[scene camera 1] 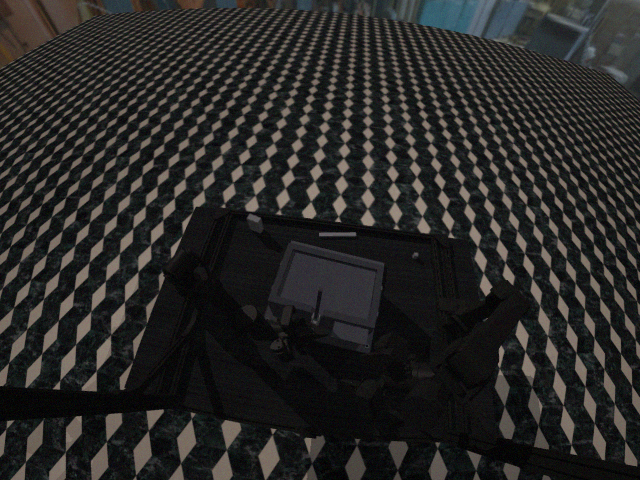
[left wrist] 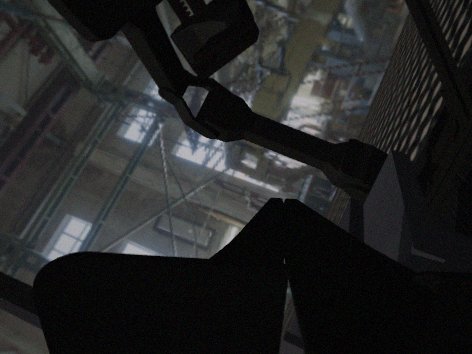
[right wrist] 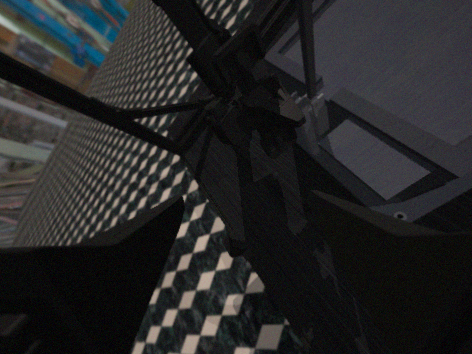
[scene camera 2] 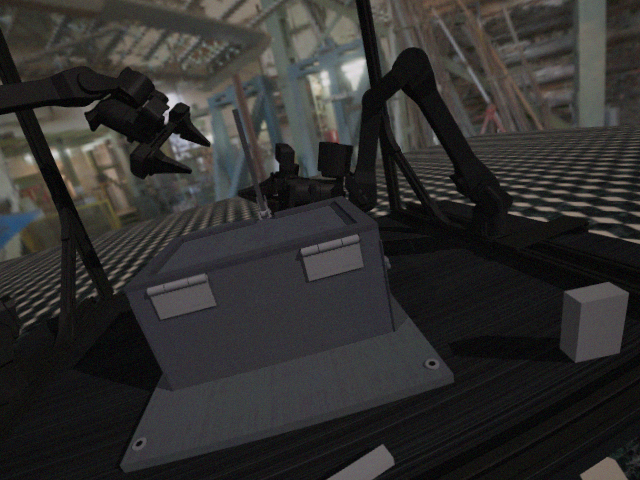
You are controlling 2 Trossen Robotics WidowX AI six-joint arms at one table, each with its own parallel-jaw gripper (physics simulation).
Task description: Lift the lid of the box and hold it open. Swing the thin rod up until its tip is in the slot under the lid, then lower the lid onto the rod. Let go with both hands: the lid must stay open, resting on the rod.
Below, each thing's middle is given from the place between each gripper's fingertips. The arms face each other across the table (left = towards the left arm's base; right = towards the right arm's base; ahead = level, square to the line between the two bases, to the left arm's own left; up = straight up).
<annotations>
My right gripper is now 22 cm short of the lid point(scene camera 1: 351, 287), 14 cm above it and 6 cm to the right of it.
My left gripper is now 130 mm short of the lid, 10 mm to the right of it and 60 mm above it.
</annotations>
